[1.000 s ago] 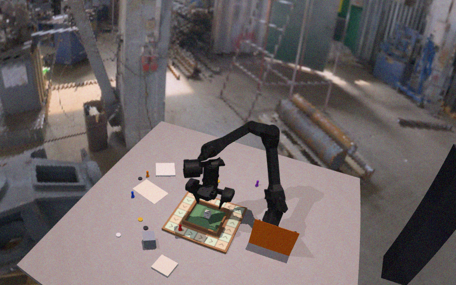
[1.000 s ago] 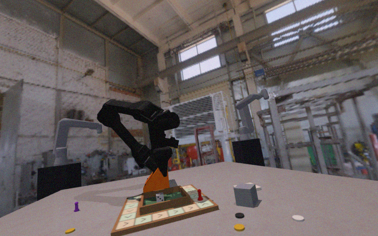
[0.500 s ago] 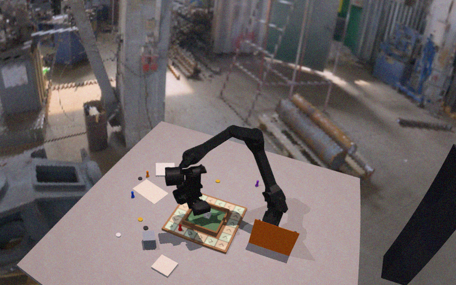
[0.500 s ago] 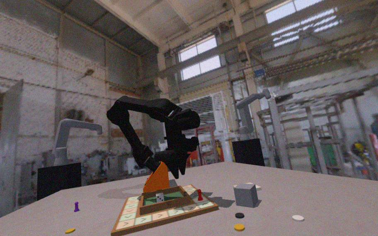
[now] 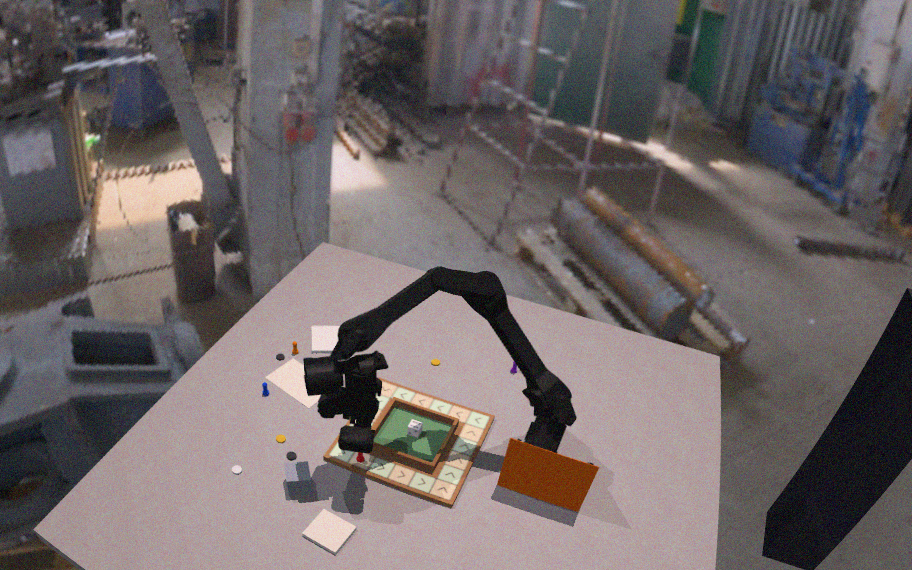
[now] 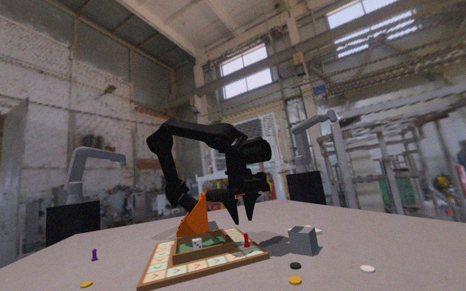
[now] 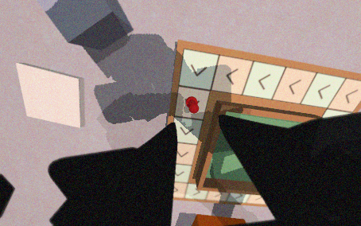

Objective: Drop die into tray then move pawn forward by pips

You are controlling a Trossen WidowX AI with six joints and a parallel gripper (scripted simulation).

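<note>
Now: the red pawn 5 cm below my gripper tip. From my gripper tip the other things lie so: green dice tray: 5 cm behind, 12 cm to the right, 7 cm below; die: 5 cm behind, 13 cm to the right, 5 cm below; white disc: 20 cm ahead, 18 cm to the left, 7 cm below.
</note>
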